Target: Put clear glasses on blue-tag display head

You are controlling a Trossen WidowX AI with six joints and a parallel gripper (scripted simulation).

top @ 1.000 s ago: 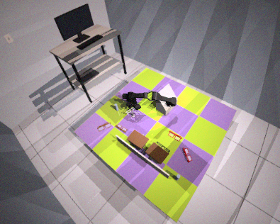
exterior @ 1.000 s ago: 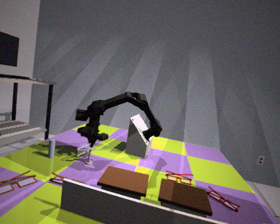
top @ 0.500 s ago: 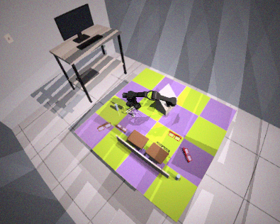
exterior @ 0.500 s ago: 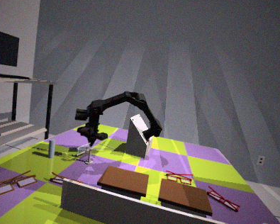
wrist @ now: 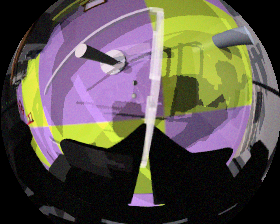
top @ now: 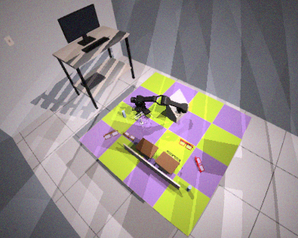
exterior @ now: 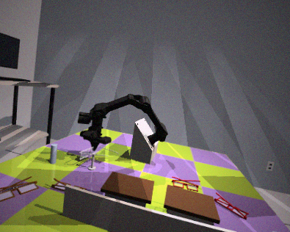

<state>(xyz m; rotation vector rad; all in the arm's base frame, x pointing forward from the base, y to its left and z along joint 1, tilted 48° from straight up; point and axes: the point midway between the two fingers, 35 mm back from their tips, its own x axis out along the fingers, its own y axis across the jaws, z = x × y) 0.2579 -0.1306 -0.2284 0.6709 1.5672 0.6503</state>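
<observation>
Now: gripper tip 70 mm short of the grey peg, 50 mm to the right of it and 30 mm above it. Also, from my gripper tip: low grey wall (320 mm ahead, 470 mm to the left).
</observation>
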